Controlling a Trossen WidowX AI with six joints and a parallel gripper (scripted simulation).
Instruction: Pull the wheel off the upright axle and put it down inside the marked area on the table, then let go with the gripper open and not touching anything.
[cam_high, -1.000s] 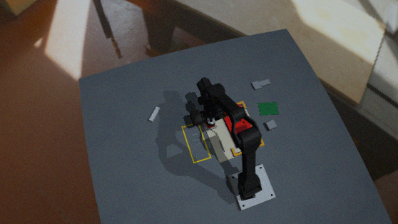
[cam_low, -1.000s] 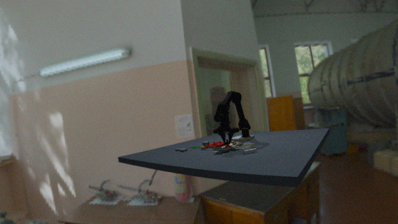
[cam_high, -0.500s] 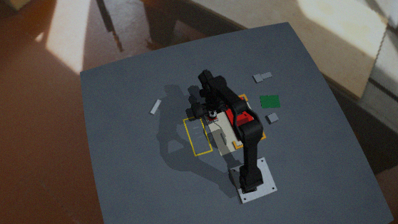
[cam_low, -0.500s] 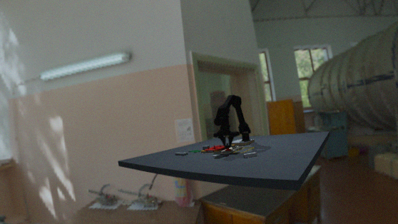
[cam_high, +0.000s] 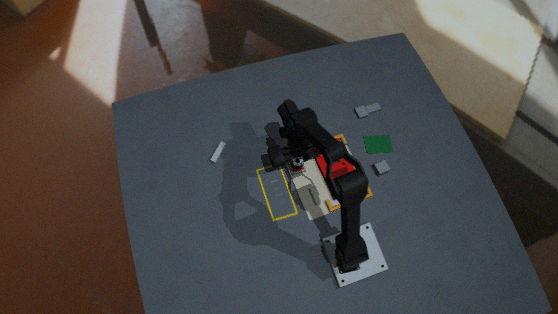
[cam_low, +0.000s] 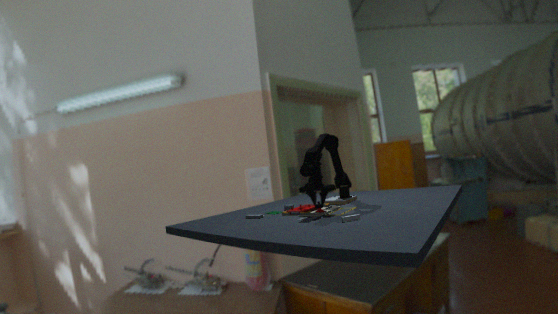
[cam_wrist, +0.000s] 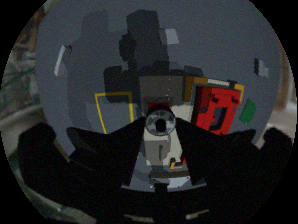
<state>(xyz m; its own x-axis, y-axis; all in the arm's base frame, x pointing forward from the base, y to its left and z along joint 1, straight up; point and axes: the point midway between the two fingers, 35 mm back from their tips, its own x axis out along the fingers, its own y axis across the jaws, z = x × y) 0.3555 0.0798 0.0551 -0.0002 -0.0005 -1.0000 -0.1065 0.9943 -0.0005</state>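
My gripper tip is right at the wheel. From my gripper tip the other things lie so: green tile: 3 cm ahead, 31 cm to the right, 4 cm below; then grey block: 10 cm ahead, 25 cm to the left, 3 cm below.
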